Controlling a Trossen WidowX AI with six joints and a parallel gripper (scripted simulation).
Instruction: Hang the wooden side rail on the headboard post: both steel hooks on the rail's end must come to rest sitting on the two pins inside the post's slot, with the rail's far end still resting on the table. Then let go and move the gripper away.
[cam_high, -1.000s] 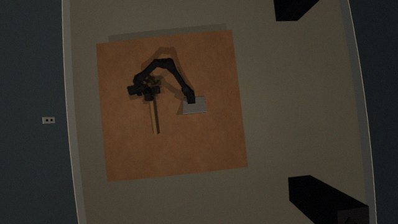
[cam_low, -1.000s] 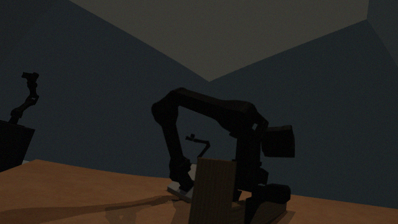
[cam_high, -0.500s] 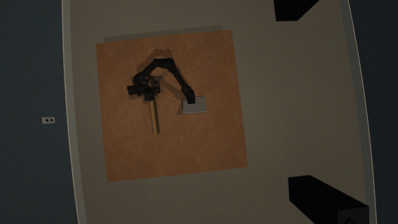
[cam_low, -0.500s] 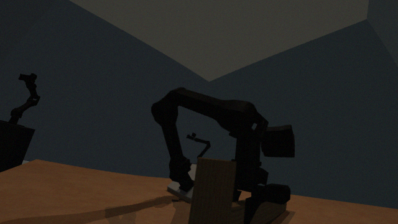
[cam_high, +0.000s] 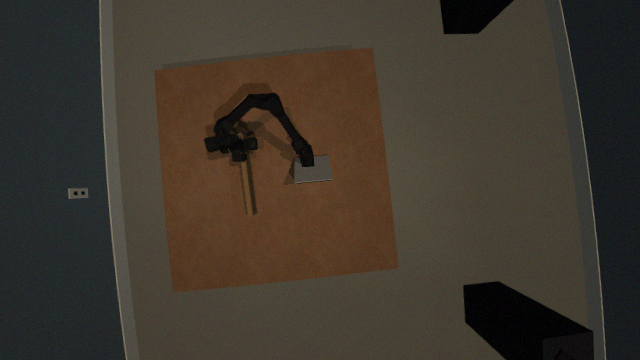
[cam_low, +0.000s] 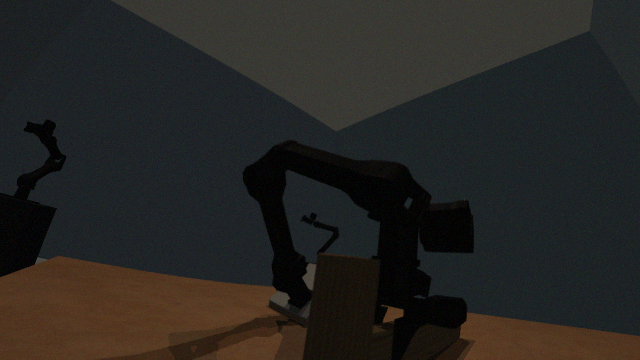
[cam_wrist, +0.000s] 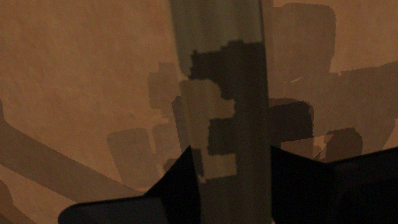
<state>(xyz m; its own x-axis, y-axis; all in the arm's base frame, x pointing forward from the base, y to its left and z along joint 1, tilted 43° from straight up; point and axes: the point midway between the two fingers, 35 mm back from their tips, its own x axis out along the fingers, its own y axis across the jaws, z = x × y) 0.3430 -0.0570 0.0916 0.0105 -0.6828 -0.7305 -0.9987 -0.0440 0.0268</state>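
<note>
Now: gripper tip 100 mm to the left of the headboard post and 40 mm below it.
</note>
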